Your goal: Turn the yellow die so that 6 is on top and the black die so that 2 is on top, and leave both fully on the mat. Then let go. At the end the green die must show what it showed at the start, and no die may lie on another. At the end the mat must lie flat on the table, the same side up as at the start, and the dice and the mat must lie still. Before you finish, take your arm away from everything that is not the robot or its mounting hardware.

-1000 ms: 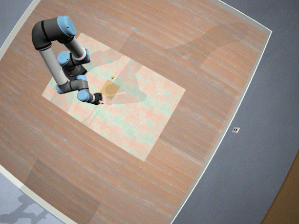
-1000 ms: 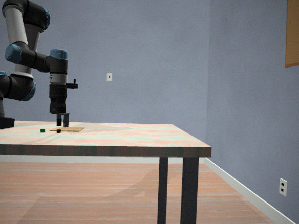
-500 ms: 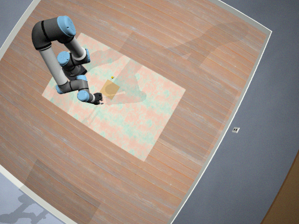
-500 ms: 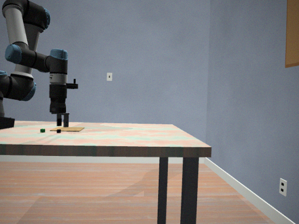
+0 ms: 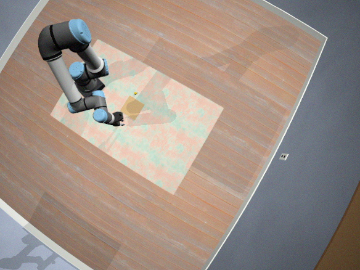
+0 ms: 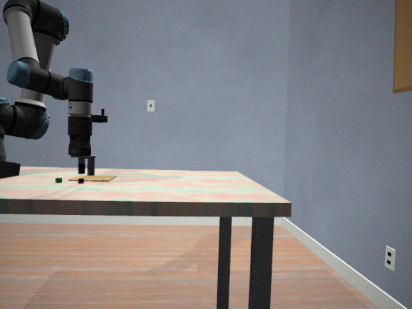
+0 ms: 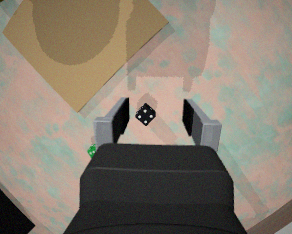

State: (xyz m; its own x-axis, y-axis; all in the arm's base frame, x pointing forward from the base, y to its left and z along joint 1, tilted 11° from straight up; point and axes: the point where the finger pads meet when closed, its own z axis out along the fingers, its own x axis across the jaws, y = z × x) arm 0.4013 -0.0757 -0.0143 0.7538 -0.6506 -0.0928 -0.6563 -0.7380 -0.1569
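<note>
The black die lies 2 cm behind my hand and 4 cm below it. Also, from my hand: yellow die 5 cm behind, 23 cm to the left, 4 cm below; then tan mat 1 cm behind, 12 cm to the left, 4 cm below; then green die 9 cm behind, 4 cm below.
</note>
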